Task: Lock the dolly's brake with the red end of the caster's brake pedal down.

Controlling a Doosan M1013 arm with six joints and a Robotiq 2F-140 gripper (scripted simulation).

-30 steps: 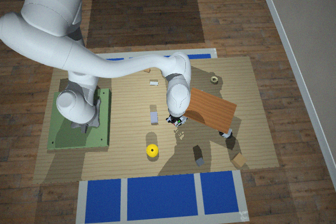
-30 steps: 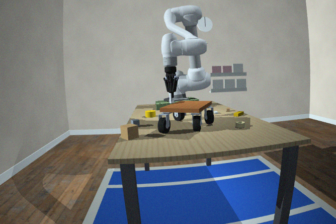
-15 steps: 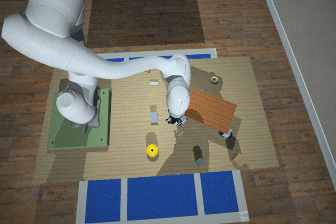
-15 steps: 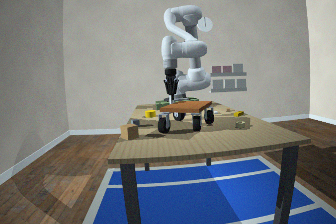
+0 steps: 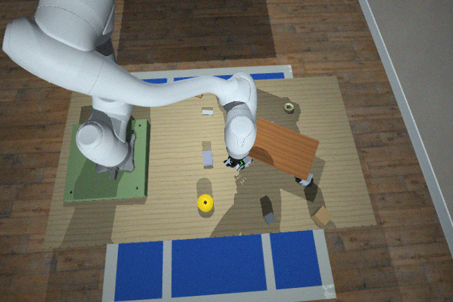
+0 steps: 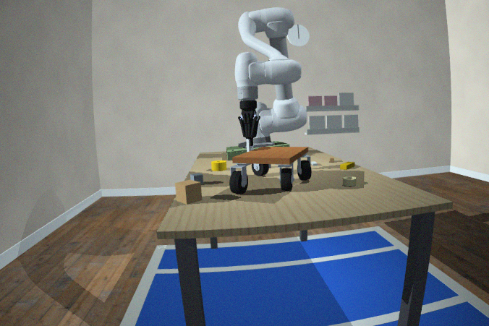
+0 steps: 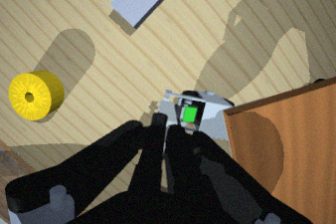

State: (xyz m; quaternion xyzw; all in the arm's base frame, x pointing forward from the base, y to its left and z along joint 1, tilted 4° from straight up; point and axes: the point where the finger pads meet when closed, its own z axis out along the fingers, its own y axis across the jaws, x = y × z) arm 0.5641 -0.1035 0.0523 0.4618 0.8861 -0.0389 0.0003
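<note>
Right now my hand is 4 cm above the brake pedal, 1 cm to the right of it and 1 cm short of it. From my hand the other things lie so: white piece 33 cm to the left, 12 cm below, 12 cm behind; grey cube 23 cm to the right, 14 cm ahead, 11 cm below; pale lilac block 13 cm behind, 11 cm below, 7 cm to the left.
</note>
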